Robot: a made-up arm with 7 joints. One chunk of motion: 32 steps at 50 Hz.
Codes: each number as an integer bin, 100 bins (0 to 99) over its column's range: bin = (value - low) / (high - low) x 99, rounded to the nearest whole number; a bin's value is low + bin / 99 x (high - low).
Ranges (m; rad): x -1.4..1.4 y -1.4..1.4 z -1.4..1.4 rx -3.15..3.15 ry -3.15..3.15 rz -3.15..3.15
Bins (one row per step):
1: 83 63 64 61 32 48
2: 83 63 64 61 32 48
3: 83 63 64 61 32 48
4: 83 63 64 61 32 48
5: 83 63 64 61 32 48
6: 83 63 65 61 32 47
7: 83 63 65 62 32 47
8: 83 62 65 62 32 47
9: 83 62 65 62 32 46
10: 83 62 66 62 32 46
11: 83 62 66 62 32 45
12: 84 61 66 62 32 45
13: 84 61 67 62 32 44
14: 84 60 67 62 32 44
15: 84 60 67 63 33 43
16: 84 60 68 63 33 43
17: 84 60 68 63 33 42
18: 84 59 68 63 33 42
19: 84 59 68 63 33 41
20: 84 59 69 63 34 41
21: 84 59 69 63 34 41
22: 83 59 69 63 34 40
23: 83 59 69 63 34 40
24: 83 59 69 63 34 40
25: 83 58 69 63 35 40
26: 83 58 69 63 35 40
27: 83 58 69 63 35 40
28: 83 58 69 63 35 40
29: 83 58 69 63 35 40
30: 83 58 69 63 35 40
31: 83 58 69 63 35 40
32: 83 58 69 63 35 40
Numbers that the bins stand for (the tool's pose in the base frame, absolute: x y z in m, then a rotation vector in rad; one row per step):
1: 0.9475 0.3818 0.4101 0.7318 -1.1136 -0.0955
2: 0.9475 0.3818 0.4101 0.7318 -1.1136 -0.0955
3: 0.9475 0.3818 0.4101 0.7318 -1.1136 -0.0955
4: 0.9475 0.3818 0.4101 0.7318 -1.1136 -0.0955
5: 0.9475 0.3818 0.4101 0.7318 -1.1136 -0.0955
6: 0.9475 0.3818 0.4384 0.7318 -1.1136 -0.1591
7: 0.9475 0.3818 0.4384 0.7955 -1.1136 -0.1591
8: 0.9475 0.3535 0.4384 0.7955 -1.1136 -0.1591
9: 0.9475 0.3535 0.4384 0.7955 -1.1136 -0.2227
10: 0.9475 0.3535 0.4667 0.7955 -1.1136 -0.2227
11: 0.9475 0.3535 0.4667 0.7955 -1.1136 -0.2864
12: 0.9758 0.3253 0.4667 0.7955 -1.1136 -0.2864
13: 0.9758 0.3253 0.4949 0.7955 -1.1136 -0.3500
14: 0.9758 0.2970 0.4949 0.7955 -1.1136 -0.3500
15: 0.9758 0.2970 0.4949 0.8591 -1.0500 -0.4136
16: 0.9758 0.2970 0.5232 0.8591 -1.0500 -0.4136
17: 0.9758 0.2970 0.5232 0.8591 -1.0500 -0.4773
18: 0.9758 0.2687 0.5232 0.8591 -1.0500 -0.4773
19: 0.9758 0.2687 0.5232 0.8591 -1.0500 -0.5409
20: 0.9758 0.2687 0.5515 0.8591 -0.9864 -0.5409
21: 0.9758 0.2687 0.5515 0.8591 -0.9864 -0.5409
22: 0.9475 0.2687 0.5515 0.8591 -0.9864 -0.6045
23: 0.9475 0.2687 0.5515 0.8591 -0.9864 -0.6045
24: 0.9475 0.2687 0.5515 0.8591 -0.9864 -0.6045
25: 0.9475 0.2404 0.5515 0.8591 -0.9227 -0.6045
26: 0.9475 0.2404 0.5515 0.8591 -0.9227 -0.6045
27: 0.9475 0.2404 0.5515 0.8591 -0.9227 -0.6045
28: 0.9475 0.2404 0.5515 0.8591 -0.9227 -0.6045
29: 0.9475 0.2404 0.5515 0.8591 -0.9227 -0.6045
30: 0.9475 0.2404 0.5515 0.8591 -0.9227 -0.6045
31: 0.9475 0.2404 0.5515 0.8591 -0.9227 -0.6045
32: 0.9475 0.2404 0.5515 0.8591 -0.9227 -0.6045

